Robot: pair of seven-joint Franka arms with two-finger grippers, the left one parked.
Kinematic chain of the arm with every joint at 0, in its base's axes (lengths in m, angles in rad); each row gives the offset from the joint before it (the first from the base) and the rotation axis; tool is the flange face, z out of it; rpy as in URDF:
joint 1: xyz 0 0 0.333 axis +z
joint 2: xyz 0 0 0 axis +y
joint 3: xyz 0 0 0.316 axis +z
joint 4: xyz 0.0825 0 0 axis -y
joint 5: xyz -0.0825 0 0.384 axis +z
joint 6: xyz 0 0 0 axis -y
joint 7: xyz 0.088 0 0 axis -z
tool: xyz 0 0 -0.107 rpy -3.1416 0 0
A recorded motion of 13 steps. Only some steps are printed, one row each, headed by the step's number.
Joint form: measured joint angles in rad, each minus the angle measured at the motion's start. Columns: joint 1, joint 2, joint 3, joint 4, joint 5, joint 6, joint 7.
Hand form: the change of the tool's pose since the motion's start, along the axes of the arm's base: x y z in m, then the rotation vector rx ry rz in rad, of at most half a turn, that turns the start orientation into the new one. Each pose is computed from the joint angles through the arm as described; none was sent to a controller.
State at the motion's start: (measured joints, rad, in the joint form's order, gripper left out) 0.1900 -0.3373 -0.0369 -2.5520 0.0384 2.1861 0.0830
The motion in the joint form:
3: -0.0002 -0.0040 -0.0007 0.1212 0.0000 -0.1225 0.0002
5: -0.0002 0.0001 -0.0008 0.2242 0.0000 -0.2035 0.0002
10: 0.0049 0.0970 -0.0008 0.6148 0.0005 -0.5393 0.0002
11: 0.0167 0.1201 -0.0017 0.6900 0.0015 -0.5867 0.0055
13: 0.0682 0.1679 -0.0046 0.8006 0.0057 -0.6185 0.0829
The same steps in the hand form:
3: 0.0166 0.0023 0.0460 0.0033 -0.0023 0.0029
5: 0.0297 0.0041 0.0852 0.0074 -0.0199 0.0053
10: 0.0629 0.0122 0.1974 0.0016 0.0214 0.0220
11: 0.0677 0.0185 0.2180 0.0025 0.0170 0.0292
13: 0.0774 0.0454 0.2440 0.0082 -0.0097 0.0012

